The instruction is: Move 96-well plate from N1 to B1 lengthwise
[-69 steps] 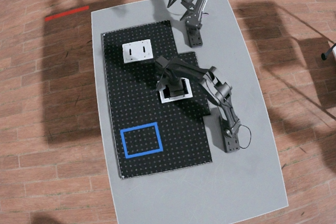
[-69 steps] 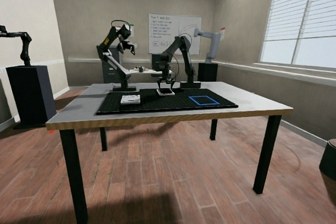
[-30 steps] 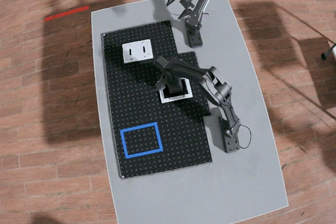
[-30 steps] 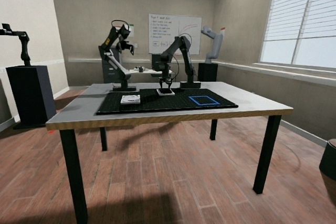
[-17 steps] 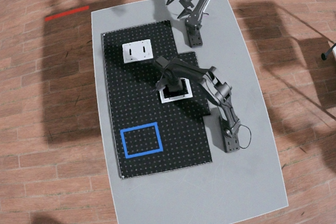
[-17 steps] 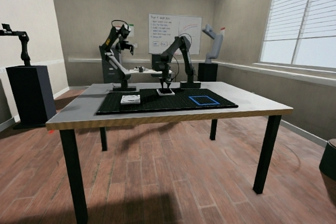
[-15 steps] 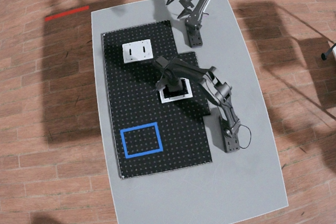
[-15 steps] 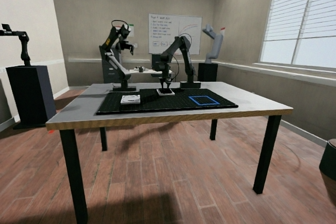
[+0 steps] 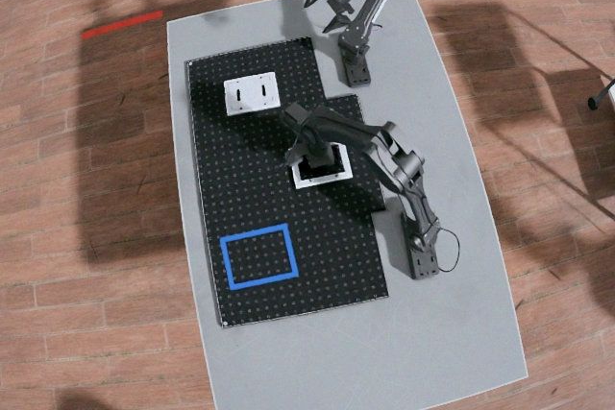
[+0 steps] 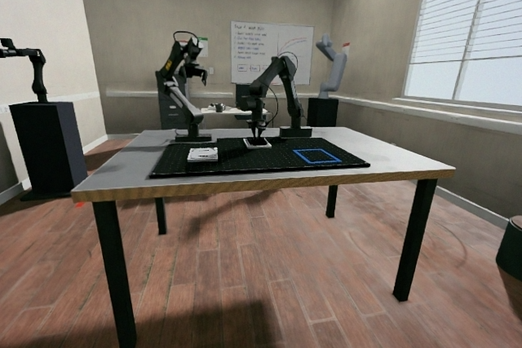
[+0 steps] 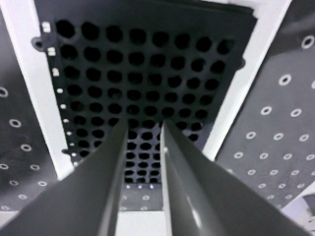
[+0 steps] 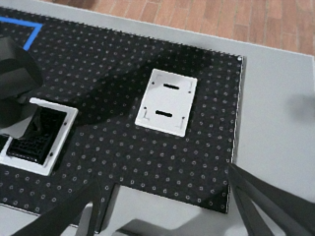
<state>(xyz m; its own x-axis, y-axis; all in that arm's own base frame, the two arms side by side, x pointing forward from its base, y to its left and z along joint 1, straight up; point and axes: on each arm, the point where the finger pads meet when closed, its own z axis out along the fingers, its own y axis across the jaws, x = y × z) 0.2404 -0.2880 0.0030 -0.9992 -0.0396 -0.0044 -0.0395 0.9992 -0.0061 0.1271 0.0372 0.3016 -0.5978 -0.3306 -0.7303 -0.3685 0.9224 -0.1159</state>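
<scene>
Now: left hand 20 mm above the black 96-well plate.
</scene>
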